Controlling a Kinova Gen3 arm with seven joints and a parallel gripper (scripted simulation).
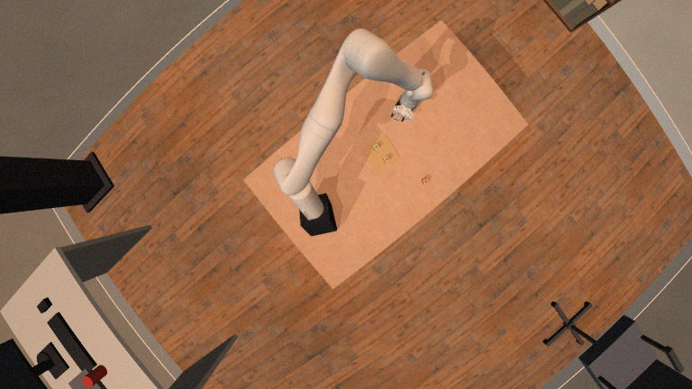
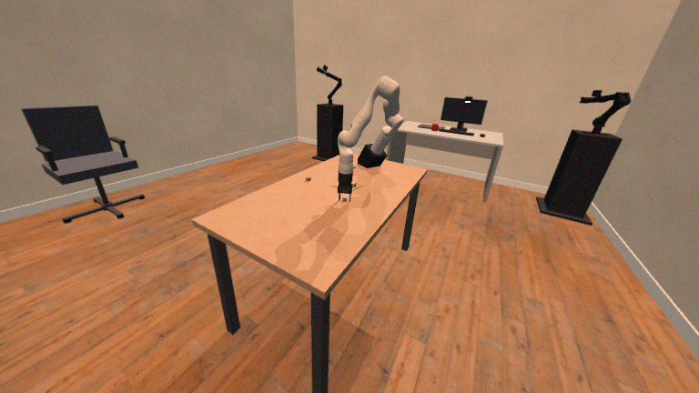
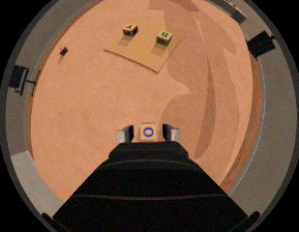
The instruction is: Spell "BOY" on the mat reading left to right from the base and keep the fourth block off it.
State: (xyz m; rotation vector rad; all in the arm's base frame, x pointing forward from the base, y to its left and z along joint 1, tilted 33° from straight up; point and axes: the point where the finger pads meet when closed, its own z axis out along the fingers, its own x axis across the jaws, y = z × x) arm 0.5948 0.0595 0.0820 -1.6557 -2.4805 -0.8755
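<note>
Right now the mat is 18 cm behind my hand, 9 cm to the right of it and 2 cm below it.
</note>
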